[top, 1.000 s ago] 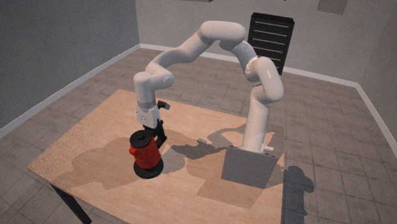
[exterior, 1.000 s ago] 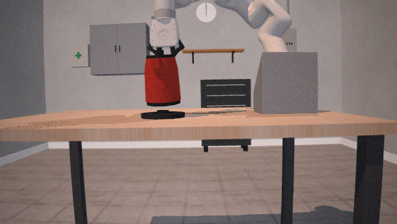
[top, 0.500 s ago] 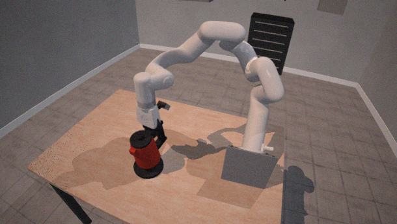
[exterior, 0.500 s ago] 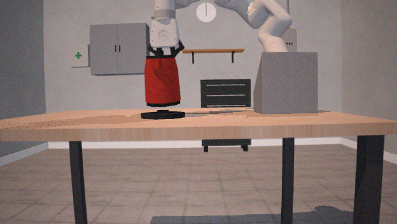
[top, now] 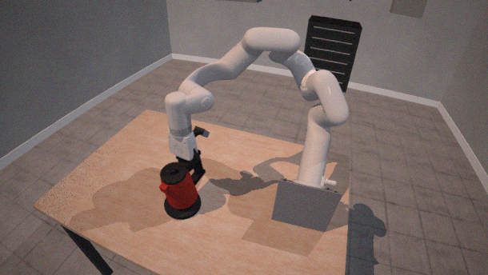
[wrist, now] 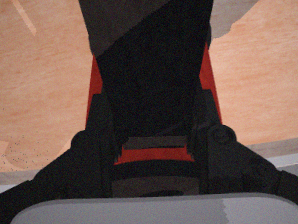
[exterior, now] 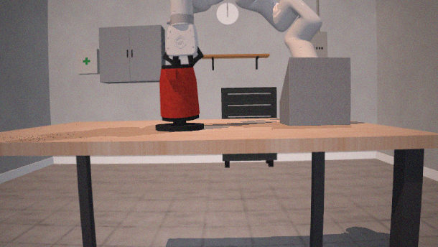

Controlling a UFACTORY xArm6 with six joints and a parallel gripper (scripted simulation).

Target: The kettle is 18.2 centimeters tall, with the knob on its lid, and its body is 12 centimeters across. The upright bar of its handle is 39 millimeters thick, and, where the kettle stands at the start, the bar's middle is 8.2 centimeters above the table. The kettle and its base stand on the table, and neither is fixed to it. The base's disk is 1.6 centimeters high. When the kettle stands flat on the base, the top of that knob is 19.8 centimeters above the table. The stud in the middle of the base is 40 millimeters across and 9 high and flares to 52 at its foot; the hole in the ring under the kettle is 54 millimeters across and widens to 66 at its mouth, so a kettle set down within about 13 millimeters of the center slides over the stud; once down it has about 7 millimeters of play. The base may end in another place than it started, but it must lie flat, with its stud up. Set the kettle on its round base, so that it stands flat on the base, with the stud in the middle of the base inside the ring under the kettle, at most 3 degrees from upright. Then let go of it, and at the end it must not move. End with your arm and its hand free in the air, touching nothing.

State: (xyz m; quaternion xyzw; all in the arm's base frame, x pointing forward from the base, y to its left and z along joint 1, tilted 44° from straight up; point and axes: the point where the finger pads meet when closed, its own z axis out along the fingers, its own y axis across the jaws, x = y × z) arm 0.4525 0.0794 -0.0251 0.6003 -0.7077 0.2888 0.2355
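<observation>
My hand is 5 cm above the red kettle and 3 cm to the right of it. The rest, counted from my hand: black round base (17 cm below, 6 cm to the left, 1 cm ahead).
</observation>
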